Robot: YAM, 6 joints.
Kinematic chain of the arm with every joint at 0, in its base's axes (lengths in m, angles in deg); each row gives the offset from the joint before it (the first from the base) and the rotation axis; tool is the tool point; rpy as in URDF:
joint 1: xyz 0 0 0.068 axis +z
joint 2: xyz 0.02 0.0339 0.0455 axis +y
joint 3: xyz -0.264 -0.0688 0 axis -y
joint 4: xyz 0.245 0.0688 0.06 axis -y
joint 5: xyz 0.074 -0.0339 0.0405 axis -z
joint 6: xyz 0.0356 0 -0.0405 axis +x
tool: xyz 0 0 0 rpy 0 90 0
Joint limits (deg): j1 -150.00..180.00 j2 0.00..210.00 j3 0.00..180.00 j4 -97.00..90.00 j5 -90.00..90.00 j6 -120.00..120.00
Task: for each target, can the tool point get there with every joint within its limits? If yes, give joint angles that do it. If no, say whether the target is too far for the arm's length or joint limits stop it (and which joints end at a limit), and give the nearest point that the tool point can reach.
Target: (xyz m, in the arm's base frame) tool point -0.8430 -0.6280 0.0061
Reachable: no: too far | nearest point -0.5152 -0.3838 0.0487 | short by 0.411 m
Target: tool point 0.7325 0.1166 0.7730
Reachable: no: too far | nearest point 0.4760 0.0758 0.5357 | short by 0.352 m
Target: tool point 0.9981 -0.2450 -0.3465
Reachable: no: too far | nearest point 0.5723 -0.1405 -0.1464 | short by 0.482 m
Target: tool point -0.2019 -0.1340 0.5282
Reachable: yes | joints 31.60 24.46 124.34 -56.74 13.47 90.04
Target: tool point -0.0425 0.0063 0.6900
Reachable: yes | joints -57.58 77.41 163.72 -33.53 65.90 -78.97
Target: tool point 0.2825 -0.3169 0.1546
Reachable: yes | joints -52.02 122.39 59.82 67.32 -51.00 91.91
